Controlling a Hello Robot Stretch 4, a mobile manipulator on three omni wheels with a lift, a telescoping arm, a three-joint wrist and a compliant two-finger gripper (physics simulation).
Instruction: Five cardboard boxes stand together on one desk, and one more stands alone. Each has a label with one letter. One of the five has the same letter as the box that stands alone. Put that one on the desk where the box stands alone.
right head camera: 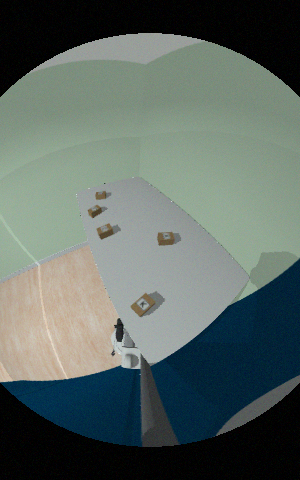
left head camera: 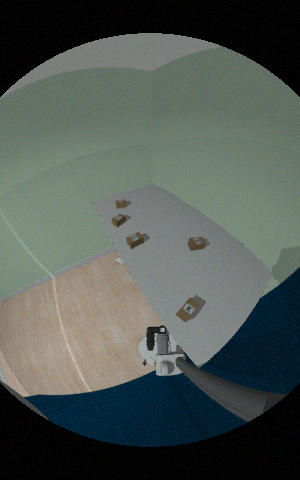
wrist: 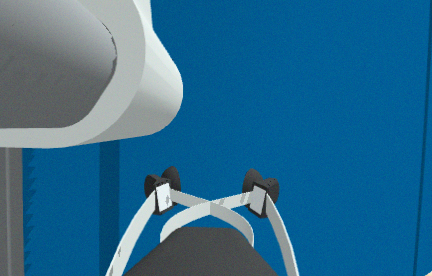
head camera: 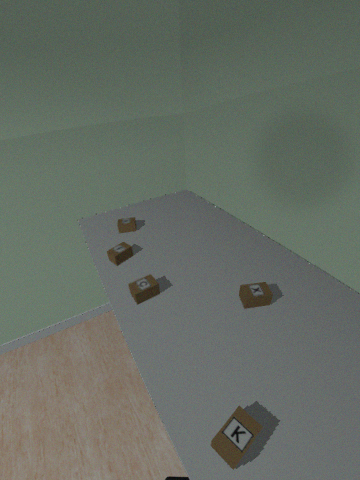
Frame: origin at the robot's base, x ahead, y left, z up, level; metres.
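Seen in the pictures: gripper, fingertip midpoint: (right head camera: 117,356) (left head camera: 150,365) (wrist: 212,183).
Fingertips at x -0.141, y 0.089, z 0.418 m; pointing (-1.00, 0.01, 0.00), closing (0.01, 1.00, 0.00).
Note:
Offsets run from my fingertips to a thing's top centre. "spot": to the spot under its first point. Level surfaces: height alone.
A grey desk {dz +0.504 m} (head camera: 200,360) (left head camera: 225,280) (right head camera: 200,280) bears five cardboard boxes. The box labelled K {dx +0.358, dy -0.174, dz +0.554 m} (head camera: 237,437) (left head camera: 188,309) (right head camera: 143,304) is nearest. The box labelled X {dx +0.750, dy -0.298, dz +0.554 m} (head camera: 255,295) (left head camera: 196,243) (right head camera: 165,238) lies farther back on the right. The box labelled C {dx +0.788, dy +0.081, dz +0.554 m} (head camera: 144,289) (left head camera: 135,240) (right head camera: 105,231) is near the left edge. Behind it are a box {dx +0.998, dy +0.220, dz +0.554 m} (head camera: 120,253) (left head camera: 118,220) (right head camera: 94,211) and the farthest box {dx +1.241, dy +0.244, dz +0.554 m} (head camera: 127,225) (left head camera: 121,203) (right head camera: 101,195), whose letters are too small to read surely. My gripper (wrist: 212,183) is open and empty. The box that stands alone does not show.
A blue partition {spot: dx +0.129, dy -0.505, dz +0.401 m} (left head camera: 240,340) (right head camera: 210,345) (wrist: 300,100) stands along the near right side of the desk and fills the background in the wrist view. Green walls meet behind the desk's far end. Wooden floor {dz -0.445 m} (head camera: 80,400) (left head camera: 100,325) (right head camera: 65,300) lies left of the desk.

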